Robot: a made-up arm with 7 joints. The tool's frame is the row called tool.
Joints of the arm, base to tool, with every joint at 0 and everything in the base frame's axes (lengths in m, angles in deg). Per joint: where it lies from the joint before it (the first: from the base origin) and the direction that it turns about. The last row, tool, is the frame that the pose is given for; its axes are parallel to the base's.
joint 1: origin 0.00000 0.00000 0.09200 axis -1 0 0
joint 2: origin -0.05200 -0.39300 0.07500 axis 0 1 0
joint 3: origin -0.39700 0.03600 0.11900 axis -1 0 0
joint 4: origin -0.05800 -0.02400 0.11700 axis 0 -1 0
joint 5: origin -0.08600 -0.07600 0.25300 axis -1 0 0
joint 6: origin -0.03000 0.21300 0.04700 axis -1 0 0
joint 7: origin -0.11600 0.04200 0.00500 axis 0 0 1
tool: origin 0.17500 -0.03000 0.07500
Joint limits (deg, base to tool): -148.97..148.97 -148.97..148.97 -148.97..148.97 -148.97..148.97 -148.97..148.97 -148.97..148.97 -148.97..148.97
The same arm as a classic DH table. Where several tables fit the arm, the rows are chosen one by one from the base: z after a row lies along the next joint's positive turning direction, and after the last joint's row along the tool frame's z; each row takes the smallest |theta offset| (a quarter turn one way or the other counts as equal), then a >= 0, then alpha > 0; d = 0 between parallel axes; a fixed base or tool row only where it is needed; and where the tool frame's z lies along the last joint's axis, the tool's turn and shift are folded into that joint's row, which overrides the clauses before.
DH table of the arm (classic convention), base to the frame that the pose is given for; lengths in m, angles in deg. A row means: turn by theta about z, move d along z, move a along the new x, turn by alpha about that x. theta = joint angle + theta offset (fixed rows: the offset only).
base (fixed): d 0.092; theta offset -90; a 0; alpha 90
joint 1: d 0.052; theta offset 90; a 0.075; alpha -90
joint 2: d -0.357; theta offset 0; a 0.119; alpha 90
joint 3: d 0.455; theta offset 0; a 0.117; alpha 90
joint 4: d 0.1; theta offset 0; a 0.253; alpha -90
joint 5: d 0; theta offset 77.56; a 0.2181; alpha 0
joint 6: d 0.232; theta offset 12.44; a 0.042; alpha 90
joint 7: d 0; theta offset 80.27; a -0.1776; alpha 0
tool (fixed): d 0.08; theta offset -170.27; a 0; alpha 0
Joint limits (deg, base to tool): -148.97..148.97 -148.97..148.97 -148.97..148.97 -148.97..148.97 -148.97..148.97 -148.97..148.97 -148.97..148.97

